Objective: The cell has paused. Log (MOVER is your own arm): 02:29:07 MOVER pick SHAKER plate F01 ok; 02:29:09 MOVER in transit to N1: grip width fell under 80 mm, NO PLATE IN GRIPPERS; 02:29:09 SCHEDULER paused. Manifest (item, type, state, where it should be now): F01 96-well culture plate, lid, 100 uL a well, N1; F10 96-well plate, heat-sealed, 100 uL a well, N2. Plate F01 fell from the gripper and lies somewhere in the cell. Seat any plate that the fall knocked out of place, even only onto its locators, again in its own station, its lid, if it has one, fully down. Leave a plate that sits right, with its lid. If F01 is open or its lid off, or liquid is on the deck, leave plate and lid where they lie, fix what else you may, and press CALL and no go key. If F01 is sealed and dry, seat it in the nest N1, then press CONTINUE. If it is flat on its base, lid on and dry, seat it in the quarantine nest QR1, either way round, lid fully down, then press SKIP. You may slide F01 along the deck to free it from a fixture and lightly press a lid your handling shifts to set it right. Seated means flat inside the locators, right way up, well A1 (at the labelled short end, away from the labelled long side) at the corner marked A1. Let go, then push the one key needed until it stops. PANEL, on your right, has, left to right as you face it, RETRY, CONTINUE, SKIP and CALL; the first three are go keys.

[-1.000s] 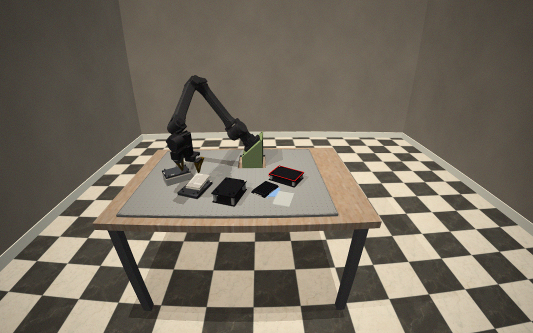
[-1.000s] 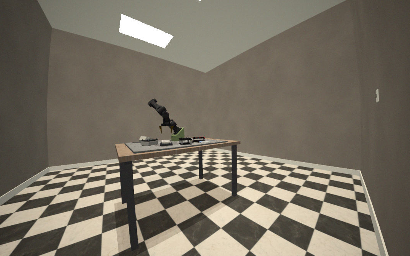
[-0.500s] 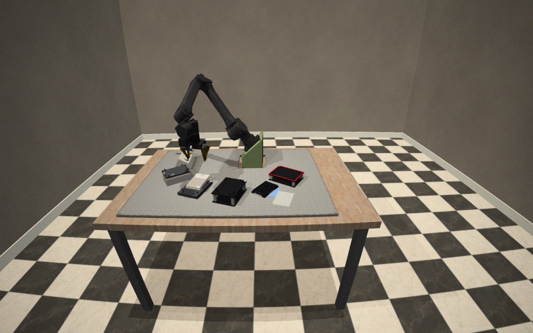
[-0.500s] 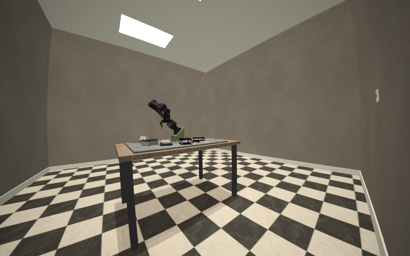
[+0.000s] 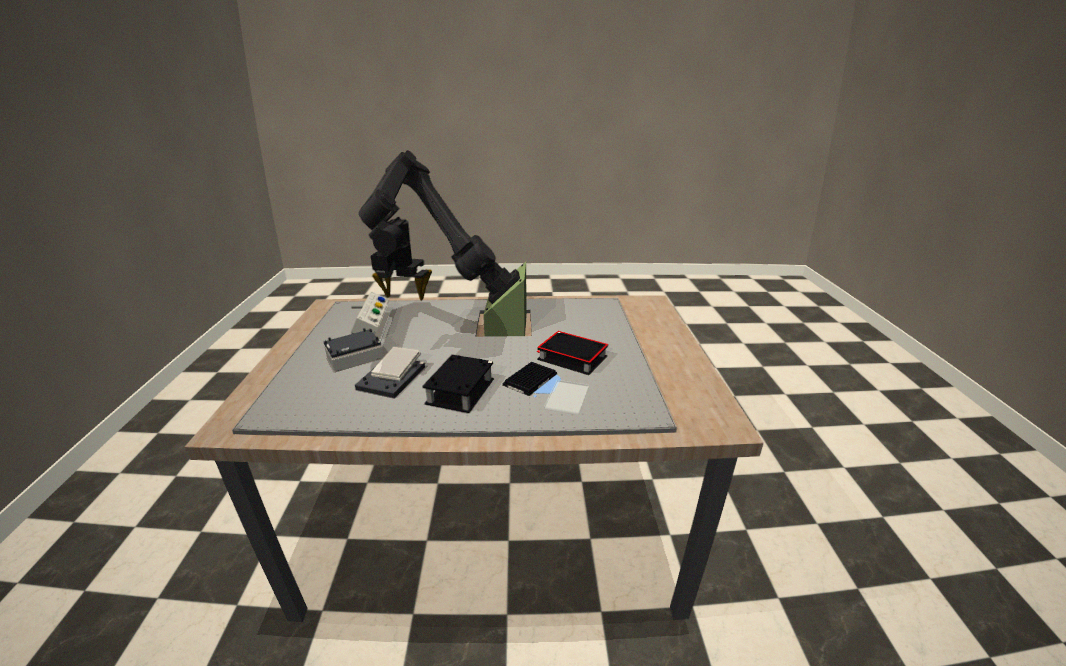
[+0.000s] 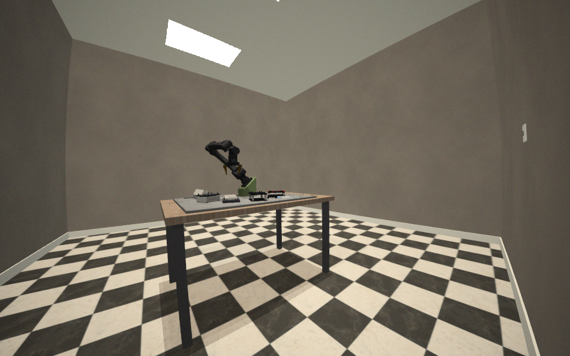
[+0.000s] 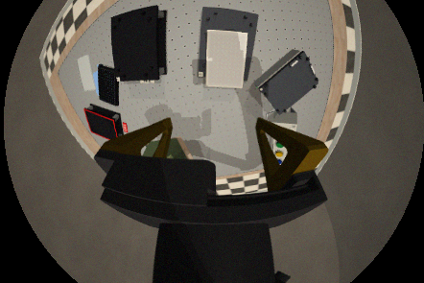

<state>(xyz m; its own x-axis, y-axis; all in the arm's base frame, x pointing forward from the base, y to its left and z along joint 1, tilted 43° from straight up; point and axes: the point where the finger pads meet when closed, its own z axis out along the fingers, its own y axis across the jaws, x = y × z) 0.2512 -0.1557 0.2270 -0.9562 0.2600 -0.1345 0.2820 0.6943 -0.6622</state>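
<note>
My hand is 18 cm above the white-topped plate, 4 cm to the left of it and 4 cm short of it. Also, from my hand: pale blue wet patch 38 cm to the left, 21 cm below, 10 cm ahead; then black plate 32 cm to the left, 20 cm below, 10 cm ahead; then clear lid 41 cm to the left, 21 cm below, 19 cm ahead.
</note>
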